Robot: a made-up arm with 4 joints.
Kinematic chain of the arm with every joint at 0, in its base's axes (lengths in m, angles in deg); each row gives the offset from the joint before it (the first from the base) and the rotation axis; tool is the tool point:
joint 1: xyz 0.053 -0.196 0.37 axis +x
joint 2: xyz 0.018 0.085 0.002 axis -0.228 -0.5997 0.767
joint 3: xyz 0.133 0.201 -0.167 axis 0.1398 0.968 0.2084
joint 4: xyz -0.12 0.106 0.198 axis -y
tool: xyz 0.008 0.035 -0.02
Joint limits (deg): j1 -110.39..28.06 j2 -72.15..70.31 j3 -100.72..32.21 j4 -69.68..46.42
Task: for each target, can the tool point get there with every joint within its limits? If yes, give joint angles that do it. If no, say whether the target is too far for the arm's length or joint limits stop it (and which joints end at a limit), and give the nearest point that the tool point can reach.
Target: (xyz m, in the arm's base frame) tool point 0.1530 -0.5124 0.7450
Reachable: no: joint limits stop it (at a limit: joint 1, joint 2, joint 4) | nearest point -0.0765 -0.6267 0.2307 | short by 0.575 m
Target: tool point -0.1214 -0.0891 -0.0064
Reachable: yes | joints -38.72 59.22 -33.94 32.20
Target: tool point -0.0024 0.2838 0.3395
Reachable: yes | joints 14.36 9.29 -51.38 34.12
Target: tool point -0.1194 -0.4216 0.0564
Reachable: yes | joints -96.14 52.21 -23.87 -25.57
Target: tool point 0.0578 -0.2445 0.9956
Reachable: no: joint limits stop it (at a limit: joint 1, joint 3, joint 4) | nearest point 0.1463 0.1283 0.6270 | short by 0.532 m
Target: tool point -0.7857 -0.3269 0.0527
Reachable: no: too far | nearest point -0.1580 -0.3184 0.0733 | short by 0.628 m
